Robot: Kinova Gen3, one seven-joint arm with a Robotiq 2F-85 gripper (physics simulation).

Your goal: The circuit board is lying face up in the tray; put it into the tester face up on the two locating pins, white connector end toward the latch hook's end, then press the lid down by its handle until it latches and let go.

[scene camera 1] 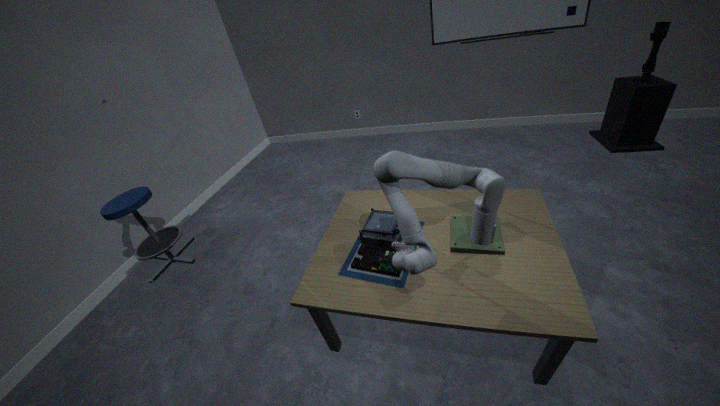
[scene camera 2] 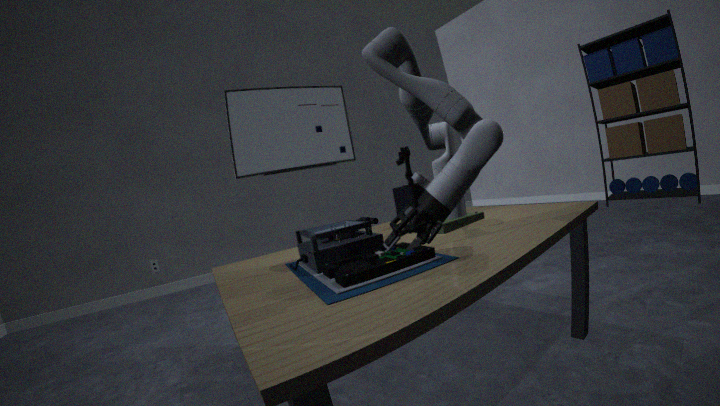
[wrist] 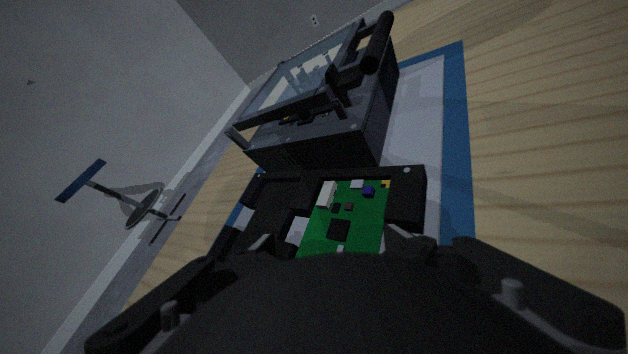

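Seen in the pictures: gripper, fingertip midpoint: (scene camera 1: 388, 260) (scene camera 2: 397, 250) (wrist: 328, 241); arm's base at its link origin: (scene camera 1: 480, 237) (scene camera 2: 452, 216).
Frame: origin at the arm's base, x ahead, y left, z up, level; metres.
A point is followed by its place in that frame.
The green circuit board (wrist: 362, 212) {x 0.375, y 0.114, z -0.005 m} (scene camera 2: 398, 250) {x 0.369, y 0.112, z -0.004 m} lies face up in the black tray (wrist: 407, 200) {x 0.339, y 0.111, z 0.002 m} (scene camera 2: 352, 275) {x 0.544, y 0.171, z 0.000 m} (scene camera 1: 362, 264) {x 0.515, y 0.153, z -0.008 m}. Its white connector (wrist: 327, 194) {x 0.408, y 0.095, z 0.002 m} is at the end nearer the tester, on the left in the wrist view. My gripper (wrist: 328, 241) {x 0.397, y 0.142, z 0.006 m} (scene camera 2: 402, 245) {x 0.397, y 0.142, z 0.006 m} is open and empty, low over the board, one fingertip toward each long side; whether they touch the tray is unclear. The gripper hides the board's near end in the wrist view. The tester (wrist: 310, 156) {x 0.436, y 0.042, z 0.009 m} (scene camera 2: 347, 251) {x 0.464, y 0.037, z 0.015 m} (scene camera 1: 377, 242) {x 0.460, y 0.038, z 0.014 m} stands beyond the tray. Its clear lid (wrist: 272, 108) {x 0.451, y 0.021, z 0.070 m} sits raised above the body, with a black bar handle (wrist: 378, 42) {x 0.338, y -0.006, z 0.070 m} (scene camera 2: 369, 220) {x 0.378, y 0.030, z 0.072 m}.
Tester and tray stand on a blue-bordered mat (wrist: 456, 150) {x 0.297, y 0.050, z -0.024 m} (scene camera 2: 327, 298) {x 0.608, y 0.176, z -0.024 m} (scene camera 1: 370, 278) {x 0.471, y 0.215, z -0.024 m} on the wooden table (scene camera 1: 453, 297) {x 0.137, y 0.292, z -0.026 m} (scene camera 2: 282, 327) {x 0.716, y 0.219, z -0.026 m}. The arm's green base plate (scene camera 1: 461, 242) {x 0.086, y 0.032, z 0.004 m} (scene camera 2: 466, 220) {x 0.020, y 0.072, z -0.010 m} is to the right of the mat in the first scene view. A blue stool (scene camera 1: 126, 202) stands on the floor.
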